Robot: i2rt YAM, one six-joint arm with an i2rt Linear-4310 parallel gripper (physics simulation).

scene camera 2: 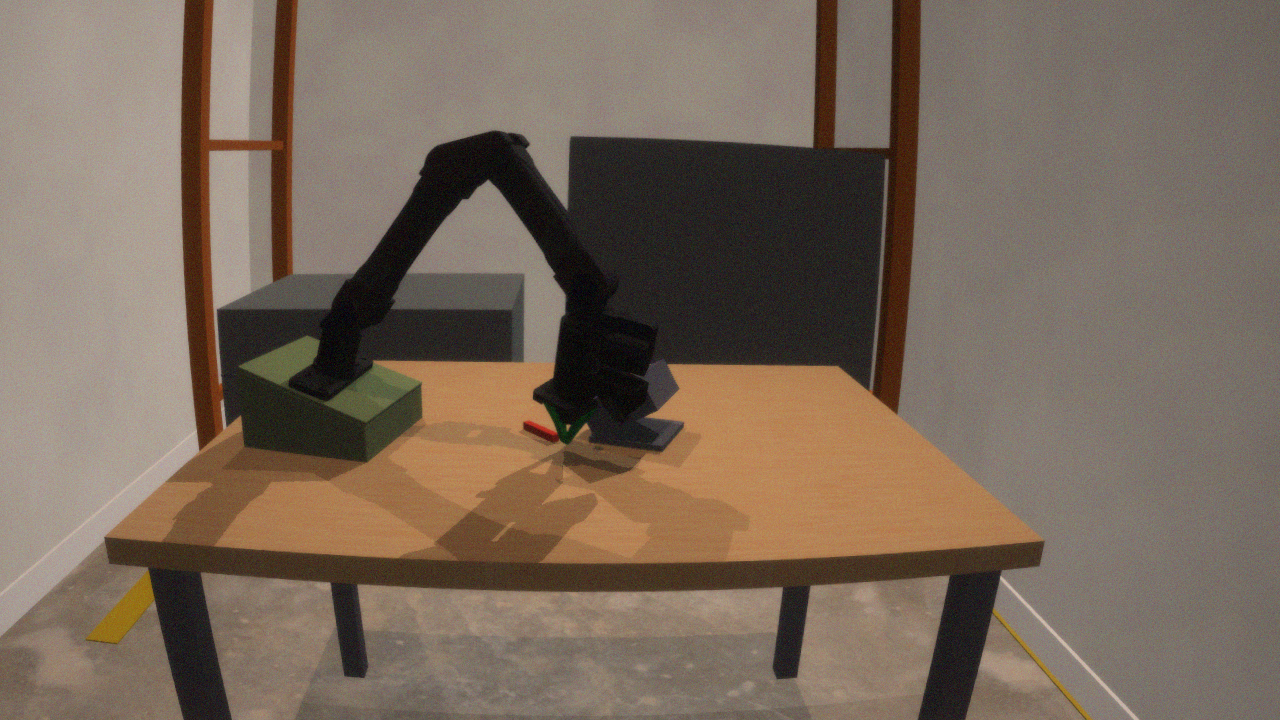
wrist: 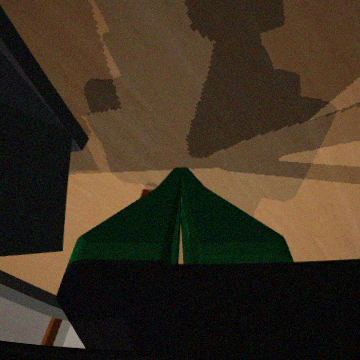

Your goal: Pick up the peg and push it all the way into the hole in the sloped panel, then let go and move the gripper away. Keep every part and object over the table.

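Places are measured from the arm's base along level axes (x ahead, y left, z up), in millimetres.
Pixels of known places: gripper, between the fingertips: (scene camera 2: 564,442) (wrist: 180,178); arm's base, origin of its link: (scene camera 2: 332,375).
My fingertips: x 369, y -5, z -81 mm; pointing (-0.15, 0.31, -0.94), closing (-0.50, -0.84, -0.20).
Note:
For each thing: its top centre in the pictures, then the offset to it from my fingertips. Level surfaces: height alone.
- red peg, centre of its top: (wrist: 138,234) (scene camera 2: 540,427) 62 mm left, 46 mm back, 0 mm up
- dark grey sloped panel, centre of its top: (scene camera 2: 634,365) 92 mm left, 94 mm ahead, 98 mm up
- wooden table, height of its surface: 12 mm down
A red peg (scene camera 2: 540,431) (wrist: 145,193) lies on the table. In the wrist view a small dark red end of it shows past the left finger, and the rest is hidden behind the fingers. My gripper (scene camera 2: 565,440) (wrist: 180,178) points down low over the table, its green fingertips together with no peg between them. The tips are close by the peg's right end in the scene view. The dark grey sloped panel (scene camera 2: 664,383) (wrist: 30,180) stands on its flat base (scene camera 2: 664,433) to the right of the gripper, partly hidden by it. The hole does not show.
The wooden table (scene camera 2: 805,483) carries the green wedge-shaped block (scene camera 2: 304,429) under the arm's base at the left. The arm arches from it over the table. A grey box (scene camera 2: 358,331) and a large dark board (scene camera 2: 733,259) stand behind the table.

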